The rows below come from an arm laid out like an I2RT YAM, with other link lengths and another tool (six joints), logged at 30 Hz.
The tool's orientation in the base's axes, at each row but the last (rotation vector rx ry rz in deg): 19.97 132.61 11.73; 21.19 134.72 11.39; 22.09 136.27 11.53; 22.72 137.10 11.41; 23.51 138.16 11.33; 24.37 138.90 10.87
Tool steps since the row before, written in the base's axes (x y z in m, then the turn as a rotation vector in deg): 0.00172 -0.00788 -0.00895 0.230 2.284 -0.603; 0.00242 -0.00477 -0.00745 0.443 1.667 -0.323; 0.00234 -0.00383 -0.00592 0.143 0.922 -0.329; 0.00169 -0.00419 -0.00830 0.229 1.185 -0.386; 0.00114 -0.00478 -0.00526 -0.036 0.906 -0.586; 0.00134 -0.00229 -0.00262 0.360 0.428 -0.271
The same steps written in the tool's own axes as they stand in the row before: 0.00249 -0.00941 0.00710 0.966 2.060 0.675; 0.00166 -0.00586 0.00686 0.440 1.590 0.600; 0.00081 -0.00457 0.00580 0.410 0.819 0.374; 0.00250 -0.00561 0.00718 0.472 1.072 0.483; 0.00069 -0.00551 0.00458 0.688 0.698 0.454; -0.00024 -0.00244 0.00281 0.047 0.427 0.450
